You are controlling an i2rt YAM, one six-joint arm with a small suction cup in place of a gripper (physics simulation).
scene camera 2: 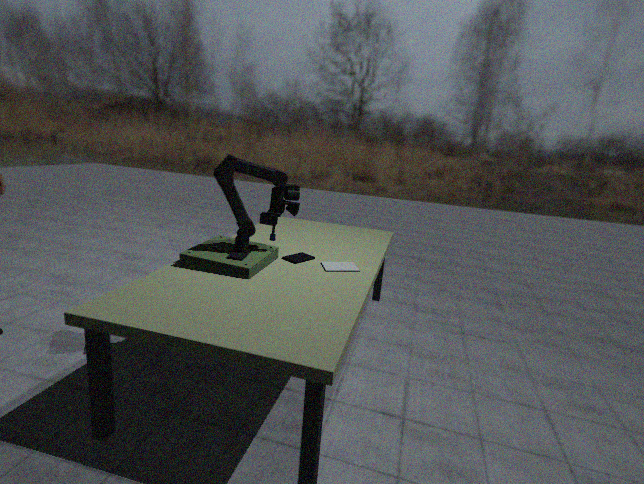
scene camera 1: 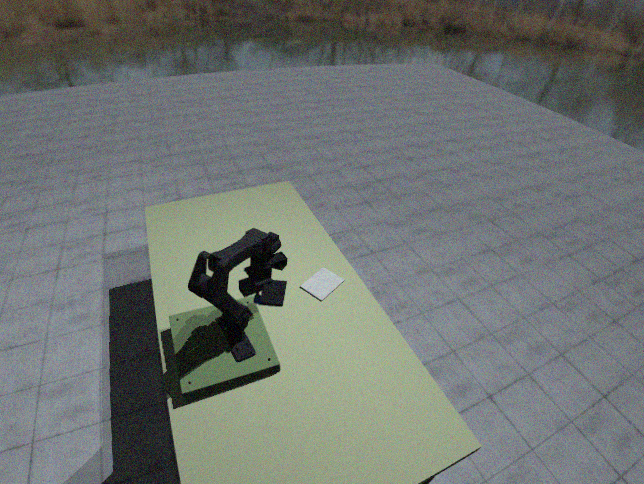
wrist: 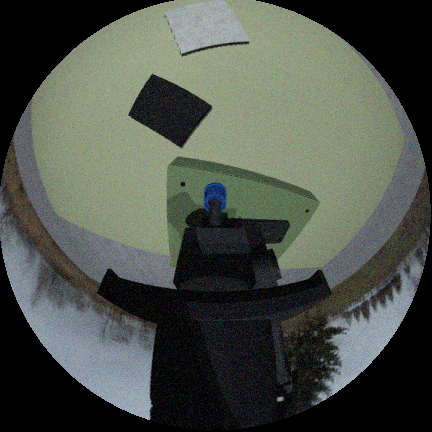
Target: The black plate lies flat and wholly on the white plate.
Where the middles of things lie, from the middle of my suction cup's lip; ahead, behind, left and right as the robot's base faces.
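Black plate (wrist: pixel 171 110): 12 cm below my suction cup, 12 cm ahead of it, 10 cm to the left of it. White plate (scene camera 1: pixel 320 285): 33 cm ahead of my suction cup, 4 cm to the left of it, 12 cm below it.
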